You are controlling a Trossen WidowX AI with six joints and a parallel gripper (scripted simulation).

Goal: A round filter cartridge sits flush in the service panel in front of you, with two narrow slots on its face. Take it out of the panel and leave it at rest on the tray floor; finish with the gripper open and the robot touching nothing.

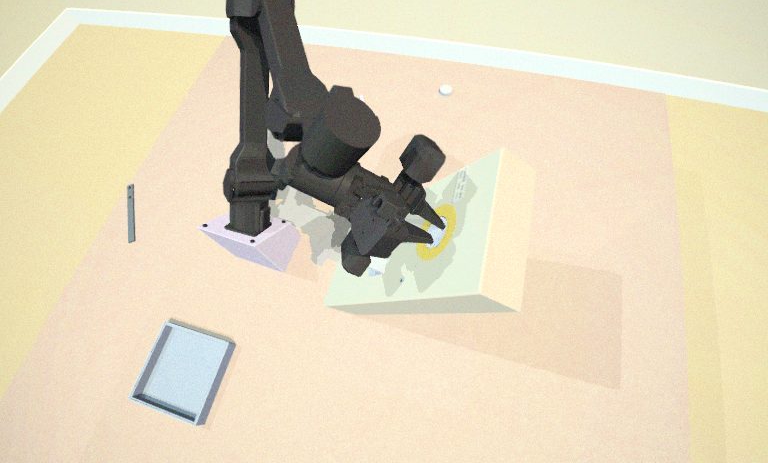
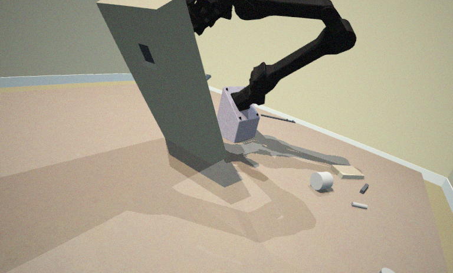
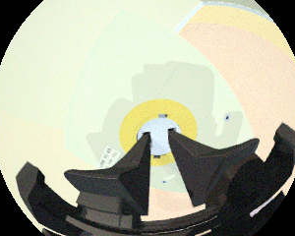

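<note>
Now: the round filter cartridge 10 mm ahead of my gripper tip and 10 mm below it. From my gripper tip the other things lie so: small grey bar (400 mm behind, 440 mm to the left, 270 mm below); then tan block (460 mm behind, 380 mm to the left, 270 mm below); then grey tray (420 mm behind, 290 mm to the right, 270 mm below).
</note>
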